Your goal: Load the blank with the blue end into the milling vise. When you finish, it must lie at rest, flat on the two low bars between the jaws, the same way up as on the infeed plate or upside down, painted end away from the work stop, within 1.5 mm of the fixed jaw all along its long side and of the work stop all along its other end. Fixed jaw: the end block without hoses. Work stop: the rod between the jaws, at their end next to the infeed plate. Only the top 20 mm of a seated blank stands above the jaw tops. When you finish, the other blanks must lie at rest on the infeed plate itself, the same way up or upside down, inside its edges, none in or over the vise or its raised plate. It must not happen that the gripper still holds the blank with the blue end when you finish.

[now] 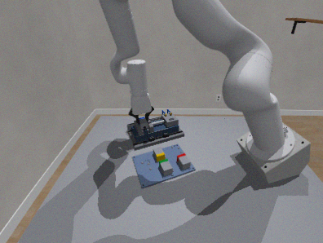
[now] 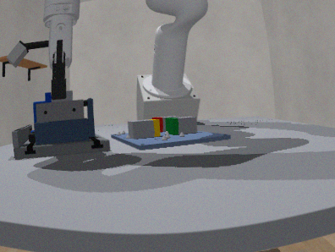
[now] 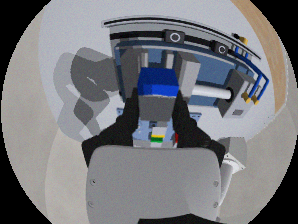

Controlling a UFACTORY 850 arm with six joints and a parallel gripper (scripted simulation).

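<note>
The milling vise is 8 cm below my hand, 6 cm behind it and 3 cm to the right of it. From my hand the other things lie so: green-ended blank 24 cm to the left, 14 cm behind, 10 cm below; then yellow-ended blank 16 cm to the left, 10 cm below, 10 cm behind; then plate 20 cm to the left, 12 cm below, 12 cm behind.
</note>
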